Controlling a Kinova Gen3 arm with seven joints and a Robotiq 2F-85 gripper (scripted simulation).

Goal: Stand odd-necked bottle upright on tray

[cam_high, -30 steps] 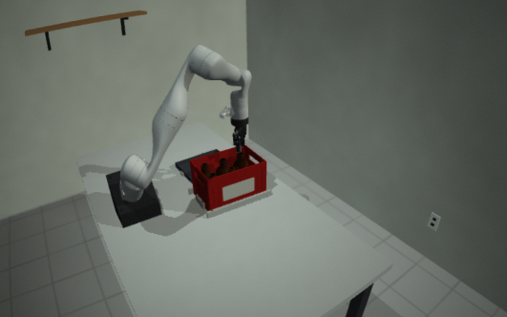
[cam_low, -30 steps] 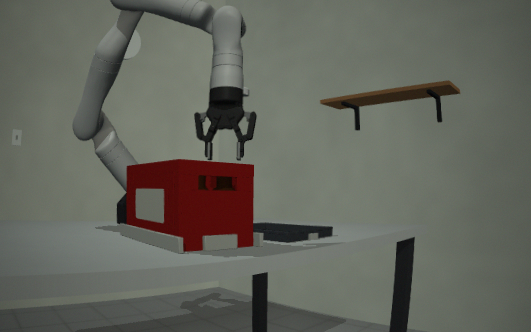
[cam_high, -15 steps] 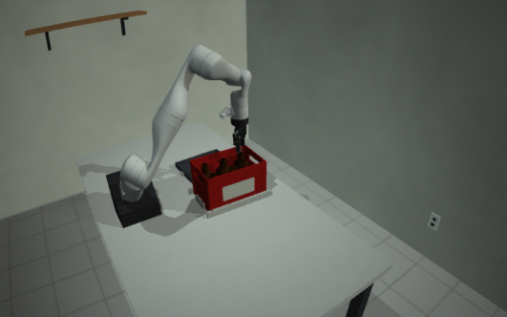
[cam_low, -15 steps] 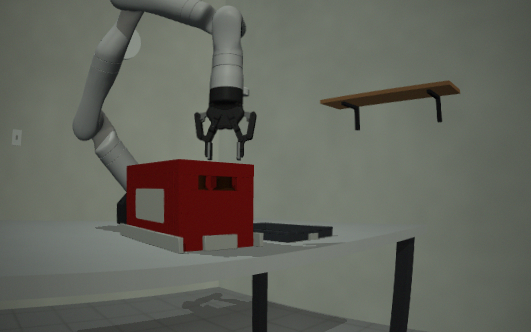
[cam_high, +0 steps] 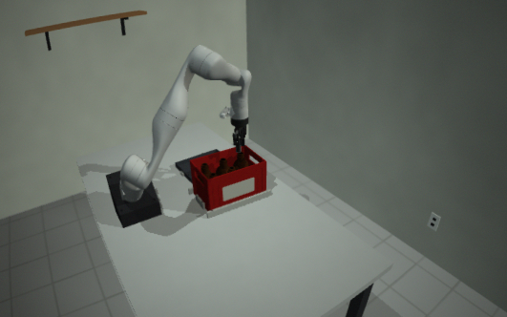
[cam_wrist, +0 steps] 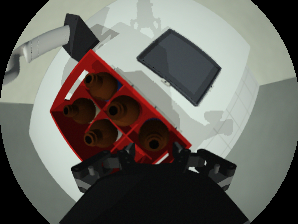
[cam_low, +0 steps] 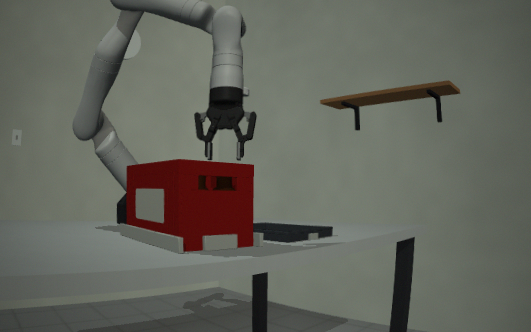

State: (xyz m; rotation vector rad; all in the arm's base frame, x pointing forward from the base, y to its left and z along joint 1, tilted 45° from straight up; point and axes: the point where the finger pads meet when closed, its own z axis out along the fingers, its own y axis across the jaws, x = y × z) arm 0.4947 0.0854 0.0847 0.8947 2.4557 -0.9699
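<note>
My hand is 9 cm past the red crate, 5 cm to the left of it and 12 cm above it. Also, from my hand: dark tray (10 cm behind, 23 cm to the left, 19 cm below).
</note>
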